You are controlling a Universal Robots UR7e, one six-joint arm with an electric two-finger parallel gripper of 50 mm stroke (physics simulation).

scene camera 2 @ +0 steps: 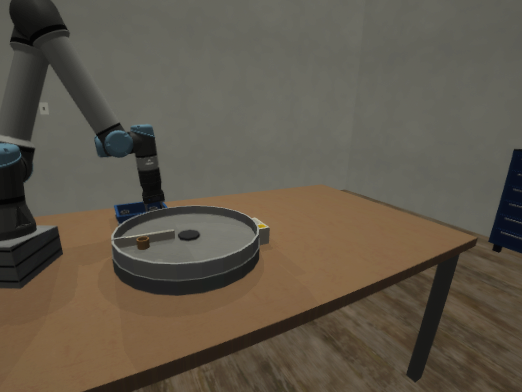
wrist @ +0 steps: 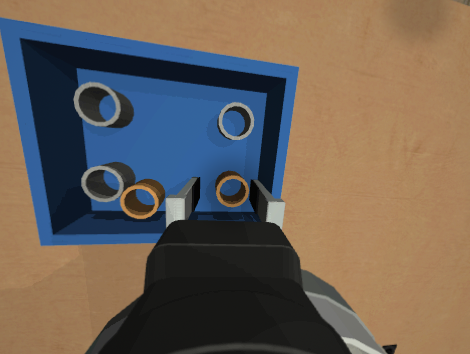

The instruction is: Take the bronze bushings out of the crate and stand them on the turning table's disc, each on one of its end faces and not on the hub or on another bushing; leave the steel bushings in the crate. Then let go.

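Frame: origin at the arm's base, x down, y left, z ahead, level; centimetres.
Seen in the pictures: gripper, between the fingertips: (wrist: 225, 188); arm's base, origin of its link: (scene camera 2: 2, 233).
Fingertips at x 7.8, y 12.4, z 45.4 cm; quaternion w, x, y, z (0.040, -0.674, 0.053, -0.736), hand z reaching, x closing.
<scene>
Offsets run from my fingertips to a thing's top centre. "*": to the spot under its first point.
In the wrist view the blue crate {dx -2.8, dy +3.9, dz -4.2 cm} (scene camera 2: 121, 216) (wrist: 150, 50) holds two upright bronze bushings, one on the right (wrist: 231, 174) and one on the left (wrist: 159, 190), the left one close beside a steel bushing {dx -0.8, dy +1.8, dz -10.4 cm} (wrist: 125, 172). Two more steel bushings stand at the upper left (wrist: 126, 110) and upper right (wrist: 236, 138). My gripper (scene camera 2: 154, 207) (wrist: 225, 188) is open, with its fingers either side of the right bronze bushing and holding nothing. A bronze bushing {dx -5.6, dy -31.4, dz -14.5 cm} (scene camera 2: 143, 243) stands on the turning table's grey disc {dx -3.9, dy -32.0, dz -1.1 cm} (scene camera 2: 215, 242), apart from the dark hub {dx -3.9, dy -32.0, dz -1.1 cm} (scene camera 2: 189, 234).
A raised rim {* dx -4.1, dy -50.4, dz -11.1 cm} (scene camera 2: 185, 270) surrounds the disc. A thin light bar {* dx -5.2, dy -30.9, dz -8.7 cm} (scene camera 2: 162, 234) runs from the rim towards the hub, behind the bronze bushing there. A pale box with a yellow mark {dx -3.6, dy -36.4, dz +21.8 cm} (scene camera 2: 263, 236) stands against the turning table's right side. The crate stands behind the turning table.
</scene>
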